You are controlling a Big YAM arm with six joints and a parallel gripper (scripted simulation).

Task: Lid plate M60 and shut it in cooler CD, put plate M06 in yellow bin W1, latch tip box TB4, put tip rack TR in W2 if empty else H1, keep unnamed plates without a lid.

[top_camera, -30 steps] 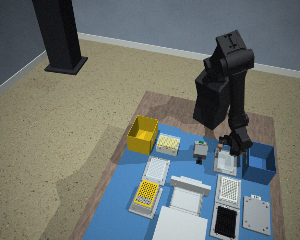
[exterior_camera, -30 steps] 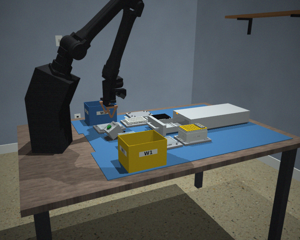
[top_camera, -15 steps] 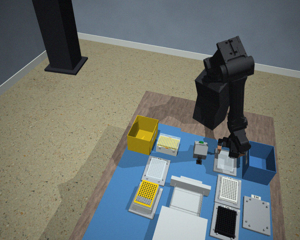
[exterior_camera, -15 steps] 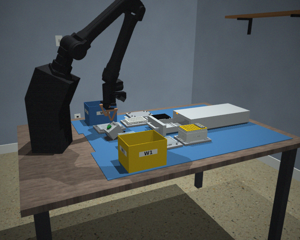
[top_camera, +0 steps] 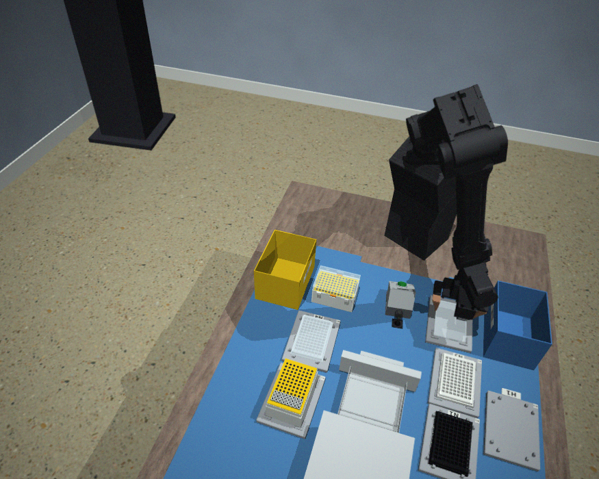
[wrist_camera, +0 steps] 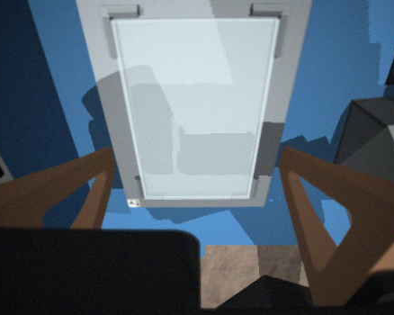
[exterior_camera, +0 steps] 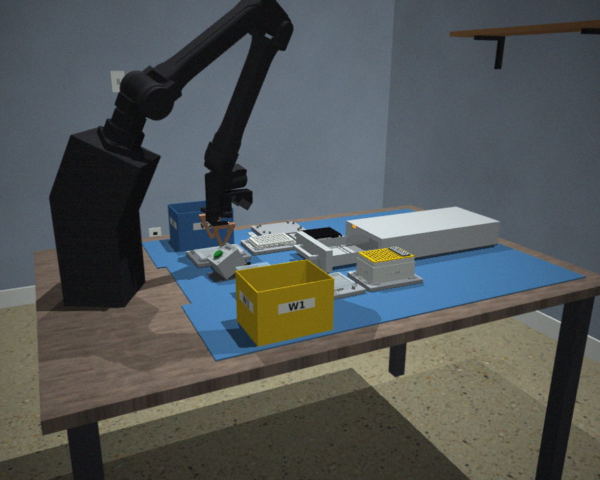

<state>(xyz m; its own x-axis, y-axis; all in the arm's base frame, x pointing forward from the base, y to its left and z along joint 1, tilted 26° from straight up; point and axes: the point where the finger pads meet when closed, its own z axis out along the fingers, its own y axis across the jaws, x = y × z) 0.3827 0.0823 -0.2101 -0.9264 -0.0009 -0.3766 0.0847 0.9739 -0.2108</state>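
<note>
The clear plate lid is 40 mm below my hand. Also, from my hand: lid park LP: 50 mm below; blue bin W2: 160 mm to the left, 20 mm below, 10 mm ahead; green DONE key: 140 mm to the right, 60 mm behind, 10 mm above.
</note>
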